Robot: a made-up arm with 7 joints.
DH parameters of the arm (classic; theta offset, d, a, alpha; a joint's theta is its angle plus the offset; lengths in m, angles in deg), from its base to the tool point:
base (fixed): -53.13 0 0.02 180
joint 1: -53.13 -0.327 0.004 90
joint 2: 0 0.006 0.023 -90
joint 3: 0 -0.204 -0.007 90
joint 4: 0 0.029 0.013 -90
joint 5: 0 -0.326 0.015 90
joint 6: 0 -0.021 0.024 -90
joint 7: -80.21 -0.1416 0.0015 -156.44
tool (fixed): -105.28 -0.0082 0 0
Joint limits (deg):
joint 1: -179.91..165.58
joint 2: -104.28..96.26
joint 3: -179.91..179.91
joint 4: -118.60..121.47
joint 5: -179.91..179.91
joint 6: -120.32..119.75
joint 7: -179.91..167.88
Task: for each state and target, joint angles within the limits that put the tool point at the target. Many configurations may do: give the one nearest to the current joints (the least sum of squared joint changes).
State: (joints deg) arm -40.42 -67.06 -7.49 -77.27 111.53 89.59 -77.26
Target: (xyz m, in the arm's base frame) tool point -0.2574 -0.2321 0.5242
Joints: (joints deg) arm -23.82 -22.60 0.86 -57.24 104.74 105.74 -77.35
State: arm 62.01 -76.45 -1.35 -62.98 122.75 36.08 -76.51
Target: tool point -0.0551 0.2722 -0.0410
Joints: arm 70.40 -81.35 10.12 -75.01 127.14 38.59 -76.64
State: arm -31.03 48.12 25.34 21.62 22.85 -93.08 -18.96
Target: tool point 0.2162 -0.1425 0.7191
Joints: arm -8.68 3.38 53.10 67.04 -0.13 -120.32 -19.99
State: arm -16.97 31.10 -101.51 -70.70 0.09 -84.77 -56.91
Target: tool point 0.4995 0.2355 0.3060
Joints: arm -54.04 55.62 -135.24 -51.30 -9.49 -66.65 -57.43
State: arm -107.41 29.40 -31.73 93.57 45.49 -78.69 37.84
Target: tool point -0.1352 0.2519 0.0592
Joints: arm -93.68 54.39 -5.47 121.47 43.68 -72.42 37.93
